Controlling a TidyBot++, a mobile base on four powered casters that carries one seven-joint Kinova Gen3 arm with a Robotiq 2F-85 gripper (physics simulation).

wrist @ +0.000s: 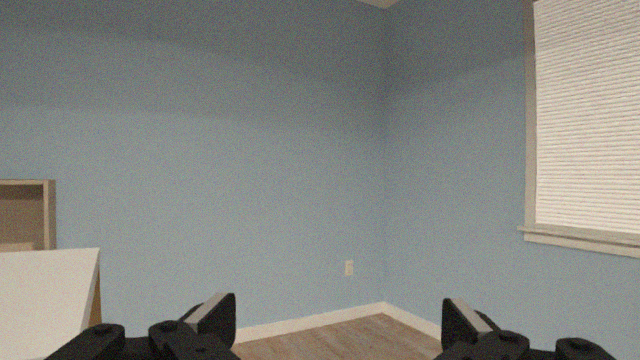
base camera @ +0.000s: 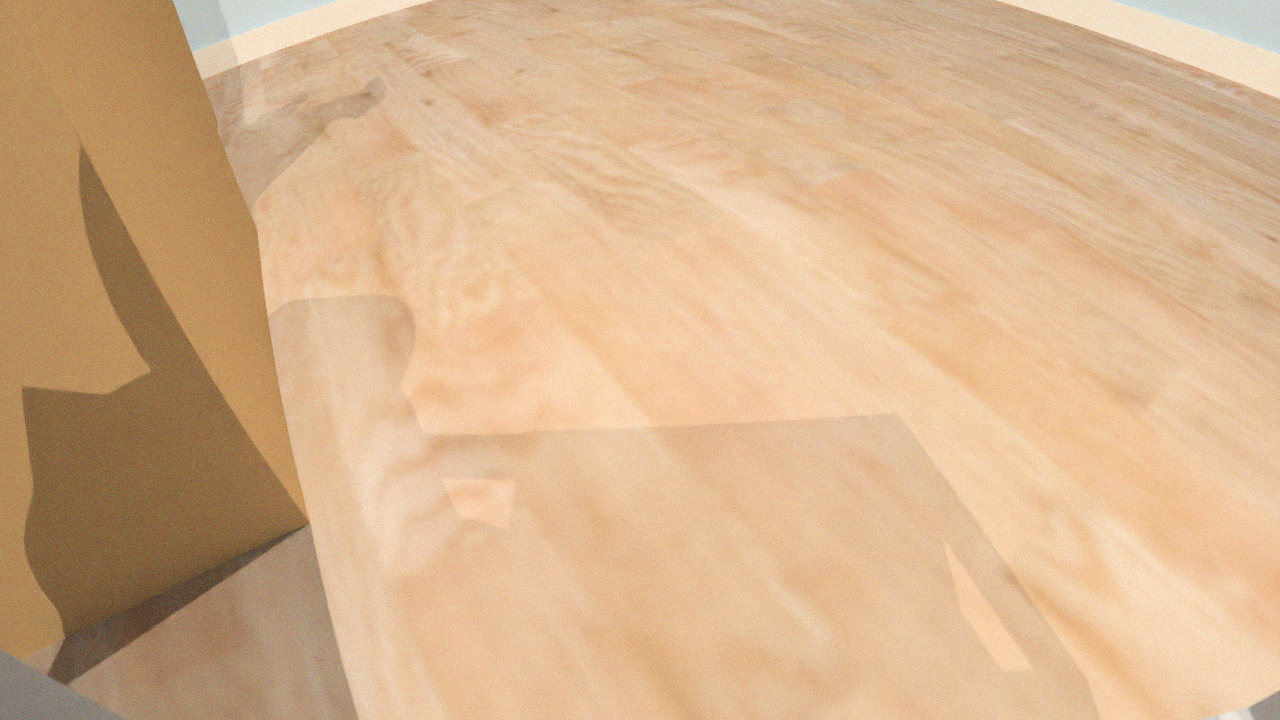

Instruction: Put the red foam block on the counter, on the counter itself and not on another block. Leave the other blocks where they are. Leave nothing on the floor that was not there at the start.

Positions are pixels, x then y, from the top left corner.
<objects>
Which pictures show my gripper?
The wrist view only.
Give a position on a window with blinds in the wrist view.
574, 64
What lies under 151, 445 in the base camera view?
A counter.
</objects>
